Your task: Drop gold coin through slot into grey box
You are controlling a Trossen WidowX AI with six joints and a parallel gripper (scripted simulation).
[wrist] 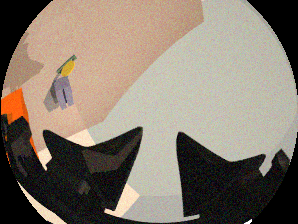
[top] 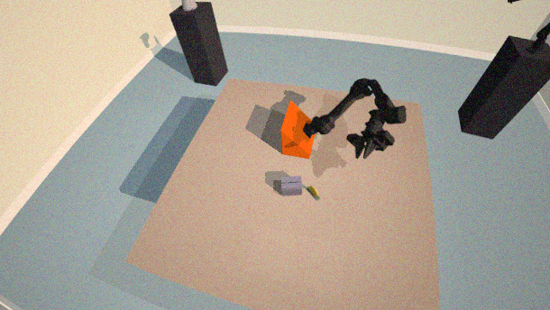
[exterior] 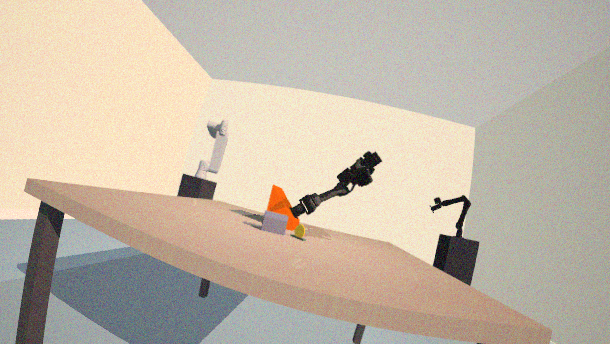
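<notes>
My gripper tip is now 30 mm short of the gold coin, 150 mm to the left of it and 280 mm above it.
</notes>
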